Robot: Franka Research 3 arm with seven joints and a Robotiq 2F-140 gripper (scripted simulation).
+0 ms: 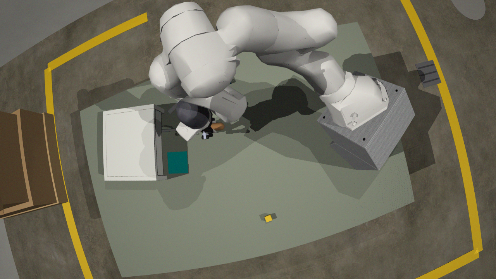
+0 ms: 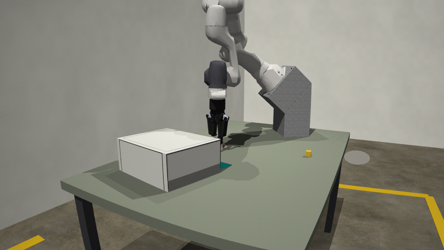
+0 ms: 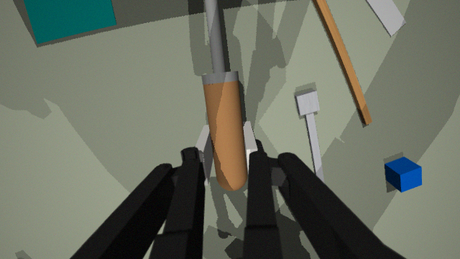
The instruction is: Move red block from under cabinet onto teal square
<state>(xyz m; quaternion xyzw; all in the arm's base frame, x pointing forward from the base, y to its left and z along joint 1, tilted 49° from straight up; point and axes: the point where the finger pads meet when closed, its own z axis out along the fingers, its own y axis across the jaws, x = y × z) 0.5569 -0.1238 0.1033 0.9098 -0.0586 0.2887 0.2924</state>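
My hand is 200 mm short of the teal square, 80 mm to the right of it and 40 mm above it. The rest, counted from my hand: grey hook tool: 140 mm ahead, 20 mm below, 10 mm to the right; then grey fork-ended tool: 80 mm to the right, 70 mm behind, 40 mm below; then wooden stick: 130 mm to the right, 40 mm below, 40 mm ahead.
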